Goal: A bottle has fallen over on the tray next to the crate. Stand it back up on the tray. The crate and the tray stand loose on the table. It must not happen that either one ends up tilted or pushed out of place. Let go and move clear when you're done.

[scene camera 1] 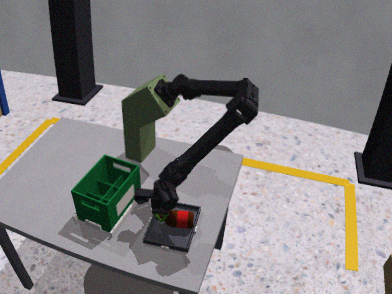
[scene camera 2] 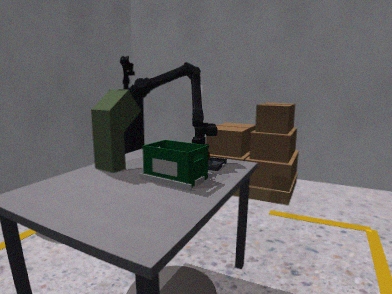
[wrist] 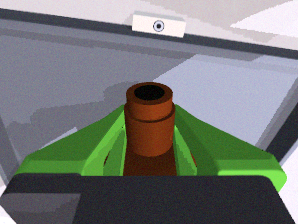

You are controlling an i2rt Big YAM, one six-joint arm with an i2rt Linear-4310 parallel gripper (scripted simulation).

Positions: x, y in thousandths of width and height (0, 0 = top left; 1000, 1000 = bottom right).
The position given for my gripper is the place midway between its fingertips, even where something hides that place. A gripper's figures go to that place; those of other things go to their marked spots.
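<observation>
I see a dark tray (wrist: 210, 377), and it is 0.16 m from the lens. My gripper (wrist: 502, 502) is 0.13 m from the lens, while a brown bottle (wrist: 502, 502) is 0.10 m from the lens, so the brown bottle is nearer to the lens than the dark tray. The marked spots on the dark tray and the brown bottle are 0.08 m apart.
</observation>
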